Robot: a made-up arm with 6 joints. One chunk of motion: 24 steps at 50 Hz.
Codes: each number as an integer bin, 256 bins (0 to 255) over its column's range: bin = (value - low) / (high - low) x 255, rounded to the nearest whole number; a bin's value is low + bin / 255 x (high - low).
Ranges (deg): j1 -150.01..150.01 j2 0..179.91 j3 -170..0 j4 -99.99..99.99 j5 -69.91..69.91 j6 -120.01..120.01
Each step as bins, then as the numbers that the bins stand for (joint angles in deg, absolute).
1 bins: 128 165 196 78 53 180
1 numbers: 0.59 116.41 -39.33 -38.82 -40.85 49.42
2 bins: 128 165 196 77 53 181
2 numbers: 0.59 116.41 -39.33 -39.60 -40.85 50.36
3 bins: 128 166 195 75 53 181
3 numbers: 0.59 117.12 -40.00 -41.17 -40.85 50.36
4 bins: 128 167 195 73 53 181
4 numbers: 0.59 117.82 -40.00 -42.74 -40.85 50.36
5 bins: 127 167 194 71 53 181
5 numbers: -0.59 117.82 -40.67 -44.31 -40.85 50.36
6 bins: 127 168 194 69 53 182
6 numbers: -0.59 118.53 -40.67 -45.88 -40.85 51.30
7 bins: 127 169 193 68 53 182
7 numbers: -0.59 119.23 -41.33 -46.66 -40.85 51.30
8 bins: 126 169 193 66 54 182
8 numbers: -1.76 119.23 -41.33 -48.23 -40.30 51.30
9 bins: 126 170 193 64 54 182
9 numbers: -1.76 119.94 -41.33 -49.80 -40.30 51.30
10 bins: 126 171 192 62 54 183
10 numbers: -1.76 120.65 -42.00 -51.37 -40.30 52.24
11 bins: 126 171 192 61 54 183
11 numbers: -1.76 120.65 -42.00 -52.15 -40.30 52.24
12 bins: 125 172 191 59 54 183
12 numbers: -2.94 121.35 -42.67 -53.72 -40.30 52.24
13 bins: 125 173 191 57 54 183
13 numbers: -2.94 122.06 -42.67 -55.29 -40.30 52.24
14 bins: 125 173 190 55 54 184
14 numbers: -2.94 122.06 -43.33 -56.86 -40.30 53.18
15 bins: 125 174 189 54 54 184
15 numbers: -2.94 122.76 -44.00 -57.64 -40.30 53.18
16 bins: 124 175 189 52 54 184
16 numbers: -4.12 123.47 -44.00 -59.21 -40.30 53.18
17 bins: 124 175 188 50 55 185
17 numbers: -4.12 123.47 -44.67 -60.78 -39.75 54.12
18 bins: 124 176 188 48 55 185
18 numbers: -4.12 124.17 -44.67 -62.35 -39.75 54.12
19 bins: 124 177 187 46 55 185
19 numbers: -4.12 124.88 -45.33 -63.92 -39.75 54.12
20 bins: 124 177 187 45 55 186
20 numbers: -4.12 124.88 -45.33 -64.70 -39.75 55.06
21 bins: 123 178 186 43 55 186
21 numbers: -5.29 125.58 -46.00 -66.27 -39.75 55.06
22 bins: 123 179 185 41 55 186
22 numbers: -5.29 126.29 -46.67 -67.84 -39.75 55.06
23 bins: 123 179 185 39 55 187
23 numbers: -5.29 126.29 -46.67 -69.40 -39.75 56.00
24 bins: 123 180 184 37 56 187
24 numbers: -5.29 127.00 -47.33 -70.97 -39.20 56.00
